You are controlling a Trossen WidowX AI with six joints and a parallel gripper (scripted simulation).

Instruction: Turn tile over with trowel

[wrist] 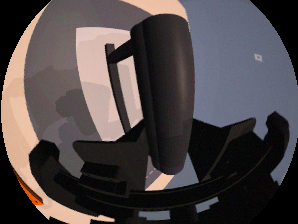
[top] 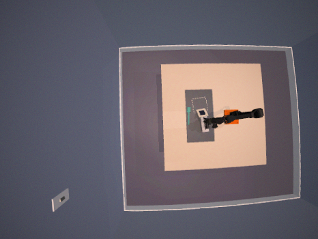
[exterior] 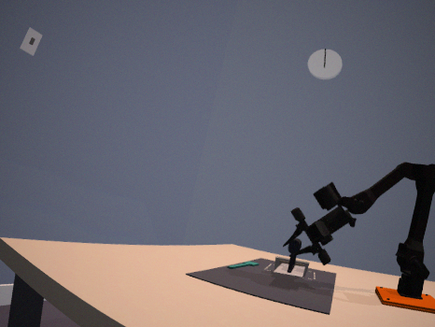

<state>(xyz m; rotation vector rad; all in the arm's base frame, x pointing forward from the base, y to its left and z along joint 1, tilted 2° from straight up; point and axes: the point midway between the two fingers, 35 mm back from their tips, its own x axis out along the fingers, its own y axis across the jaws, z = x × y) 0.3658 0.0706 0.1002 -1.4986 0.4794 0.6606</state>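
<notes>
Now: gripper tip 15 cm short of the teal t-shaped tool, 10 cm to the left of it and 8 cm above it. Also, from my gripper tip: dark grey mat: 1 cm ahead, 7 cm to the right, 11 cm below; tan square tile: 1 cm behind, 11 cm to the right, 6 cm below.
</notes>
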